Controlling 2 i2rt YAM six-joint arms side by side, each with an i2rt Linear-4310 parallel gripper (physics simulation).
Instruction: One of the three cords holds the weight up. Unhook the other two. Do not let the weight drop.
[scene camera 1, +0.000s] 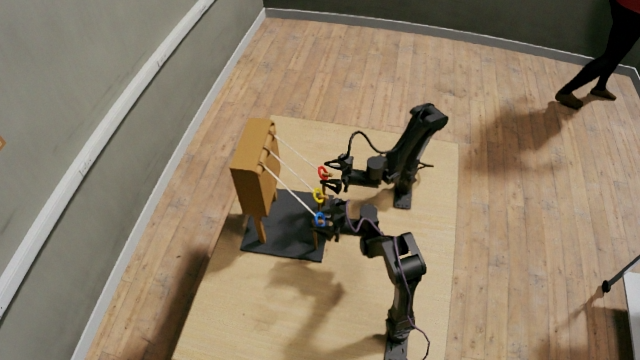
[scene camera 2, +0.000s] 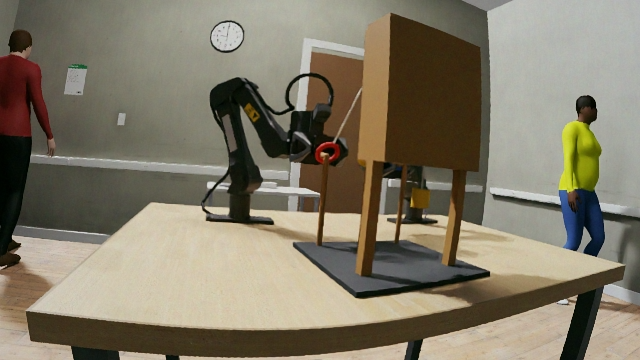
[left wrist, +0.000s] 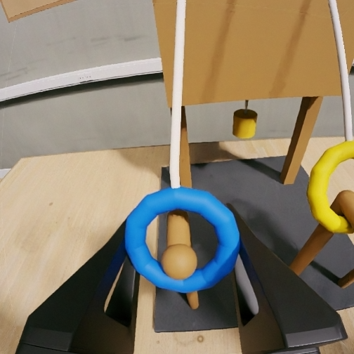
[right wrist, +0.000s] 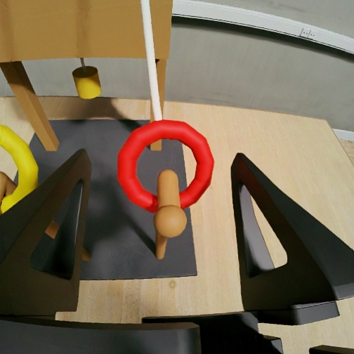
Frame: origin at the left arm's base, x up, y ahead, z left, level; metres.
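Where they show: left gripper, fingertip midpoint: (scene camera 1: 311, 221) (scene camera 2: 405, 166); right gripper, fingertip midpoint: (scene camera 1: 321, 172) (scene camera 2: 329, 150); left arm's base, origin of the base link: (scene camera 1: 397, 335) (scene camera 2: 413, 222); right arm's base, origin of the base link: (scene camera 1: 403, 189) (scene camera 2: 238, 220).
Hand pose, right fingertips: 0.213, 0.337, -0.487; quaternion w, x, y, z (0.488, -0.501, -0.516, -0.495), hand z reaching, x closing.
Things, the pixels of their top centre, and the offset from my right fingertips, as dx, dy, dz. "pt": a spot on its surface instead.
- blue ring, middle of its top: (scene camera 1: 319, 216) +0.018, -0.026, +0.195
- red ring, middle of its top: (scene camera 2: 328, 142) (scene camera 1: 322, 169) +0.016, -0.003, -0.003
- yellow ring, middle of its top: (scene camera 1: 318, 191) +0.017, -0.004, +0.097
- dark base plate, surface spot: (scene camera 2: 340, 260) pt -0.203, +0.113, -0.005
A blue ring (scene camera 1: 315, 219) (left wrist: 137, 237) hangs on a white cord (left wrist: 176, 125) between the fingers of my left gripper (scene camera 1: 326, 217) (left wrist: 182, 211), which is shut on it. The peg's round end shows in its opening, at the lower inner edge; I cannot tell whether the ring is still around the peg. A red ring (scene camera 1: 320, 173) (scene camera 2: 327, 144) (right wrist: 127, 165) hangs around its peg (right wrist: 168, 187). My right gripper (scene camera 1: 326, 173) (right wrist: 162, 157) is open, one finger on each side of it, apart. A yellow ring (scene camera 1: 315, 195) (left wrist: 320, 190) (right wrist: 25, 155) is at the middle peg. The yellow weight (left wrist: 245, 124) (right wrist: 86, 82) hangs above the base.
A brown box (scene camera 1: 252, 145) (scene camera 2: 430, 100) on legs stands over the dark base plate (scene camera 2: 340, 260) and hides how the cords run inside. Thin posts carry the pegs. The left gripper is close beside the yellow ring in scene camera 1. Two people stand beyond the table (scene camera 2: 200, 290).
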